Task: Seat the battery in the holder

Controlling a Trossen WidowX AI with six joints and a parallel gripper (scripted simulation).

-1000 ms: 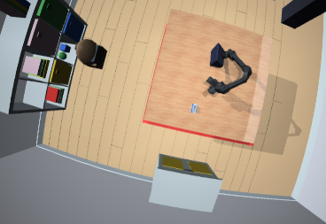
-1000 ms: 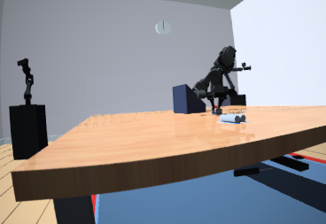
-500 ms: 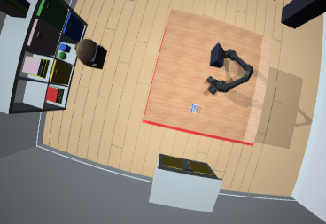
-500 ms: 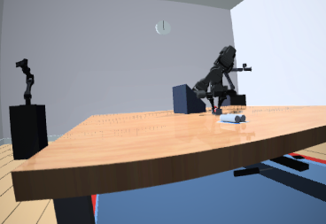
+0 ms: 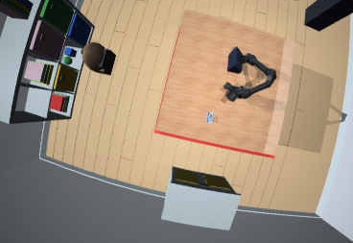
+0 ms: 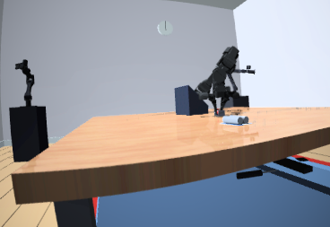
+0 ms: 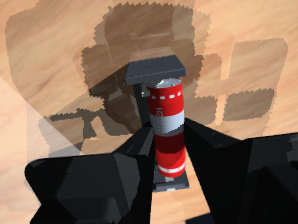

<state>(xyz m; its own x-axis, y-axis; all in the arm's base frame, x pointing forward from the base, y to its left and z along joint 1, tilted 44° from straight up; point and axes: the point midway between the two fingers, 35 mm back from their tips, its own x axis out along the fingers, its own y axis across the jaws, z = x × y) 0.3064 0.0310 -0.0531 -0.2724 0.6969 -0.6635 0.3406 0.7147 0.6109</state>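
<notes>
The battery lies 10 mm above my gripper tip.
</notes>
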